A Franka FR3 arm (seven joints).
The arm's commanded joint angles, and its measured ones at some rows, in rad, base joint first. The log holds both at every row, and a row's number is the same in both.
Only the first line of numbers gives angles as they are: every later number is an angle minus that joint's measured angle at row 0.
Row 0, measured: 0.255, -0.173, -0.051, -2.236, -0.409, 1.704, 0.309
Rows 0 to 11, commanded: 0.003, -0.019, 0.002, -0.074, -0.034, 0.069, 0.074; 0.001, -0.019, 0.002, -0.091, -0.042, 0.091, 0.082; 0.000, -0.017, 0.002, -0.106, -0.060, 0.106, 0.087; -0.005, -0.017, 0.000, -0.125, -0.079, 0.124, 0.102; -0.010, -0.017, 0.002, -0.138, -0.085, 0.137, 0.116; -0.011, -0.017, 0.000, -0.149, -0.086, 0.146, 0.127; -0.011, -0.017, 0.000, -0.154, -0.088, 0.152, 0.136; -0.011, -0.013, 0.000, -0.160, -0.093, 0.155, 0.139; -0.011, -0.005, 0.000, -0.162, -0.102, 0.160, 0.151; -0.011, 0.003, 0.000, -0.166, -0.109, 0.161, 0.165; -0.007, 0.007, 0.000, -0.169, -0.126, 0.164, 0.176; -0.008, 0.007, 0.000, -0.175, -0.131, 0.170, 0.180
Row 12, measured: -0.002, 0.004, -0.005, -0.146, -0.090, 0.135, 0.139
